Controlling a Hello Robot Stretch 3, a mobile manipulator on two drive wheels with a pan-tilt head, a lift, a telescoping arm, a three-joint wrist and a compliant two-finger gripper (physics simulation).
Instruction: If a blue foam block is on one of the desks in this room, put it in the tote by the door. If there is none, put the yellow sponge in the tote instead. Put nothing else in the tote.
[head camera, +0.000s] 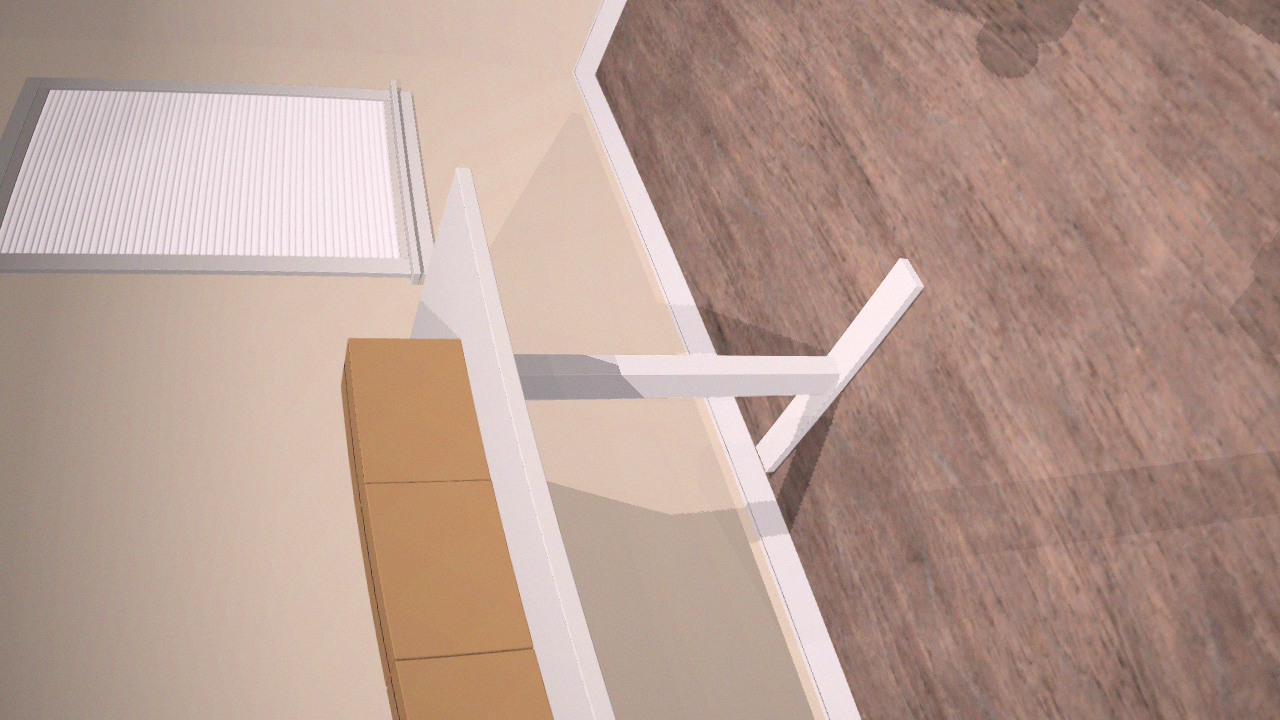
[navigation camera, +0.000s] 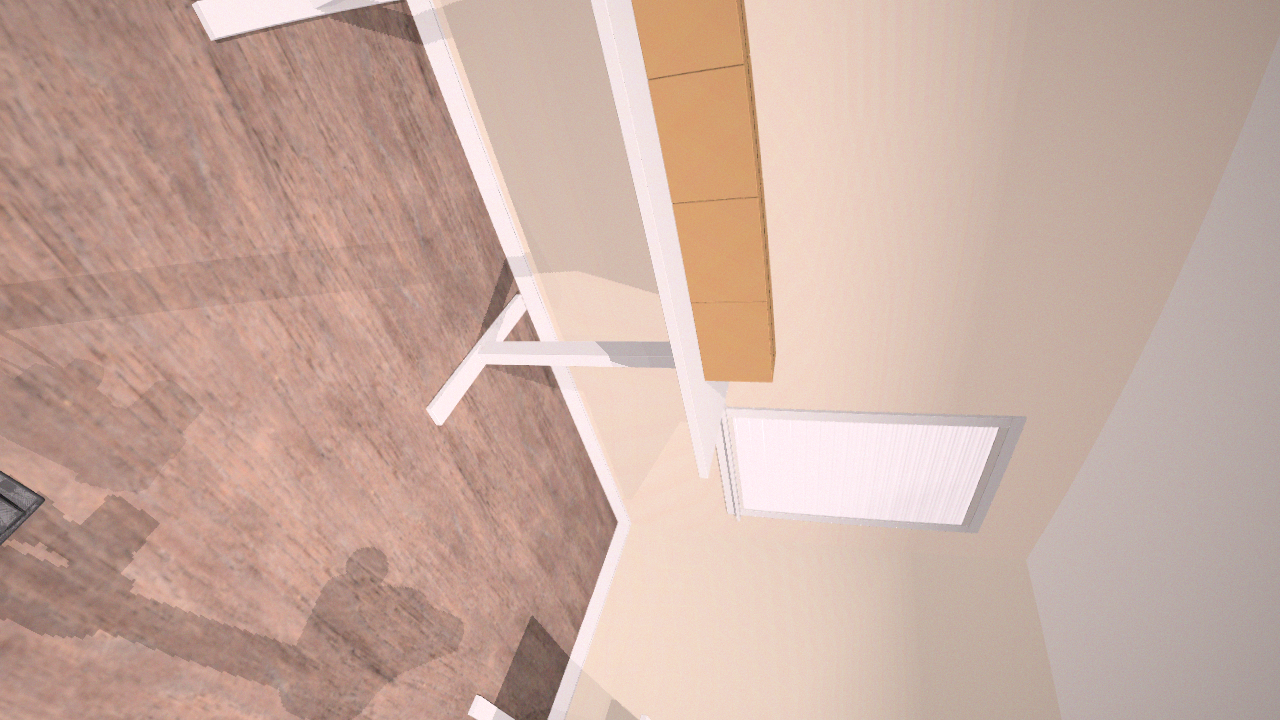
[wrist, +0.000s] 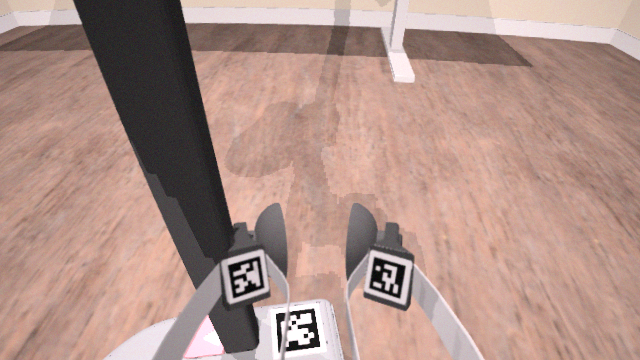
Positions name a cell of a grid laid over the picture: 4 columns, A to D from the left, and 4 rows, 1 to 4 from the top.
In view: the gripper (wrist: B3) and a window (head camera: A1).
The window shows as well in the navigation camera view (navigation camera: C3).
